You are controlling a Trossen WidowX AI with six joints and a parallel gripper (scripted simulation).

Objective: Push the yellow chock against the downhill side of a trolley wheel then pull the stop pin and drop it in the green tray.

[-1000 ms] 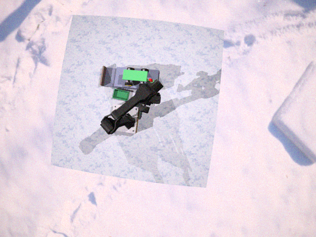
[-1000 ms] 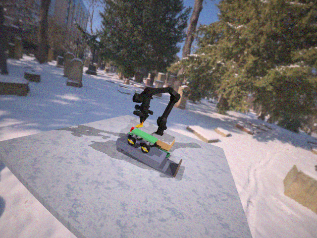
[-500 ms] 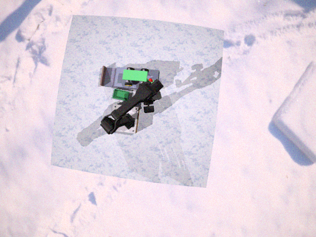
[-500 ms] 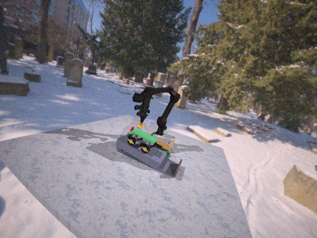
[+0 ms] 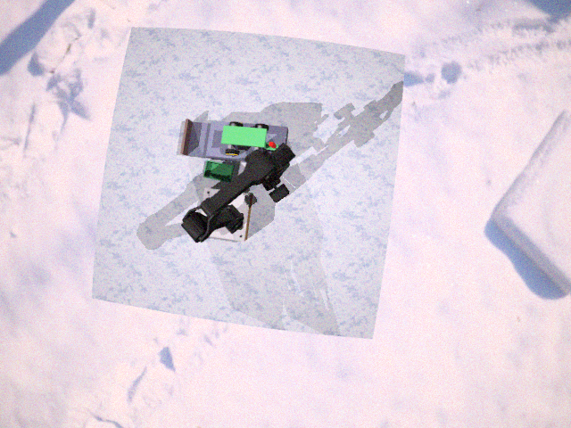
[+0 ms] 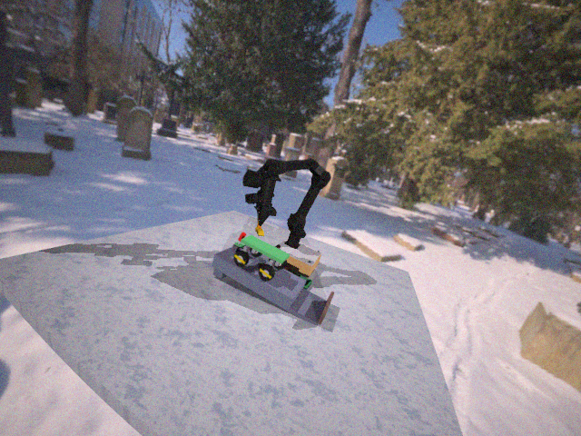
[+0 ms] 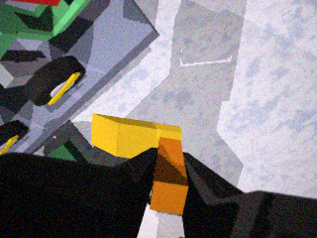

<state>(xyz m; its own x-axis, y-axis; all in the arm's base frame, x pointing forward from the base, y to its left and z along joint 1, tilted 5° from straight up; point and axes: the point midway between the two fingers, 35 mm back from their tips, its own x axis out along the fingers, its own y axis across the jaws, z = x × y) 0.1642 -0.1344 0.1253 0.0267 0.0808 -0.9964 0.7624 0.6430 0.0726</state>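
Right now my gripper tip is 2 cm short of the yellow chock, 1 cm to the right of it and 1 cm above it. The rest, counted from my gripper tip: grey ramp (16 cm ahead, 13 cm below, 11 cm to the left); green trolley (16 cm ahead, 10 cm to the left, 6 cm below); stop pin (13 cm ahead, 4 cm below, 1 cm to the right).
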